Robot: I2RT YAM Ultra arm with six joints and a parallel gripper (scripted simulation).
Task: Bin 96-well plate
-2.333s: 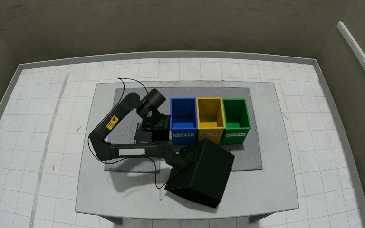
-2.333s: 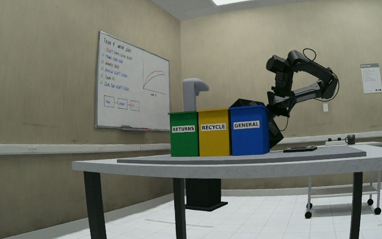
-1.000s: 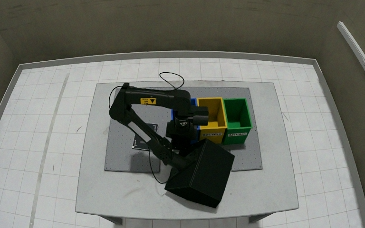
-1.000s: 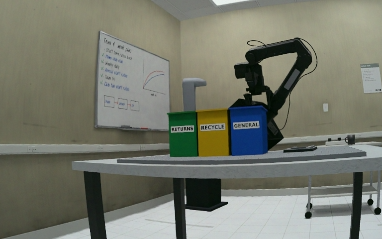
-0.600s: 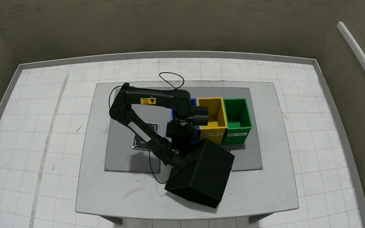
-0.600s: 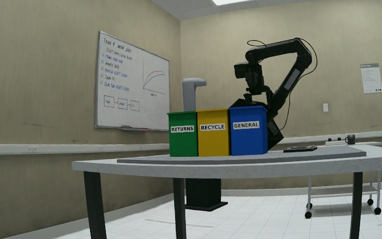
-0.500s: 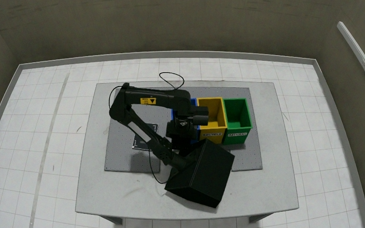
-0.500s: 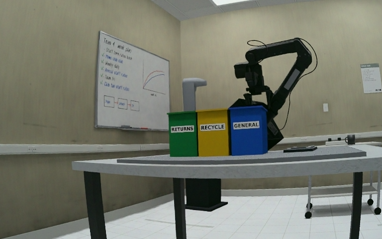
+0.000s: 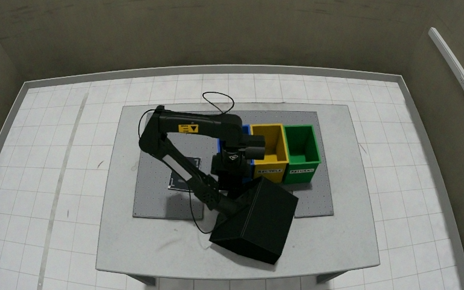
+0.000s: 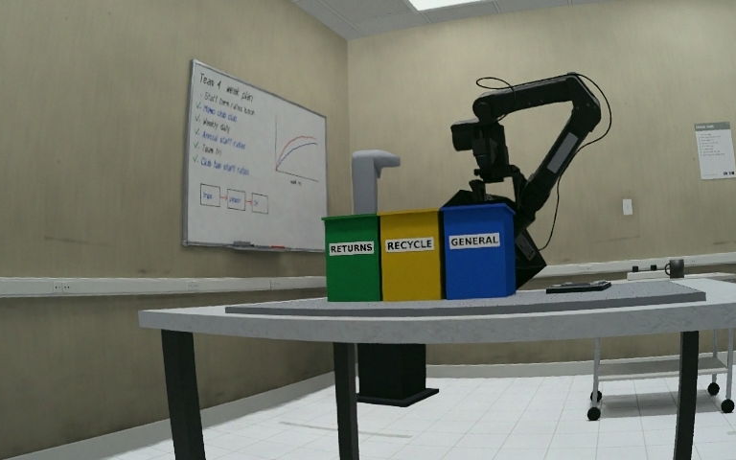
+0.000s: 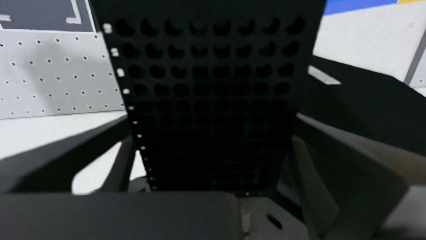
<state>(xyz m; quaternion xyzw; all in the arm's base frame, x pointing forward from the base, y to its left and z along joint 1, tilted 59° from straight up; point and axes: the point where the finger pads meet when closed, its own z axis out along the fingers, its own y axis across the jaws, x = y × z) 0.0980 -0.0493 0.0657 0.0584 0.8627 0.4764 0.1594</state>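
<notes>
Right now the blue general bin is 140 mm ahead of my hand and 110 mm below it. Also, from my hand: yellow recycle bin: 160 mm ahead, 130 mm to the right, 110 mm below; plate nest N1: 80 mm ahead, 210 mm to the left, 190 mm below; black 96-well plate: 10 mm ahead.
</notes>
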